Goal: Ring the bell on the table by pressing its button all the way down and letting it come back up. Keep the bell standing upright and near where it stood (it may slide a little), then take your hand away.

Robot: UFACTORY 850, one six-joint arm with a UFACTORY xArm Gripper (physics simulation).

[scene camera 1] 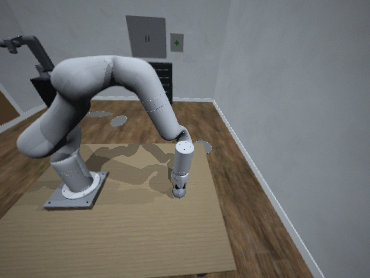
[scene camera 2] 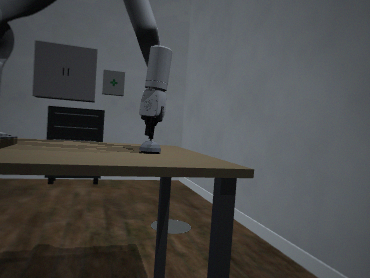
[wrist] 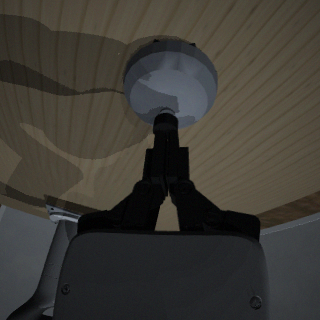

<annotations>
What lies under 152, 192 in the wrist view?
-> My gripper.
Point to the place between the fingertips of my gripper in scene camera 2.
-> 148, 135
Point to a bell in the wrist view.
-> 170, 76
</annotations>
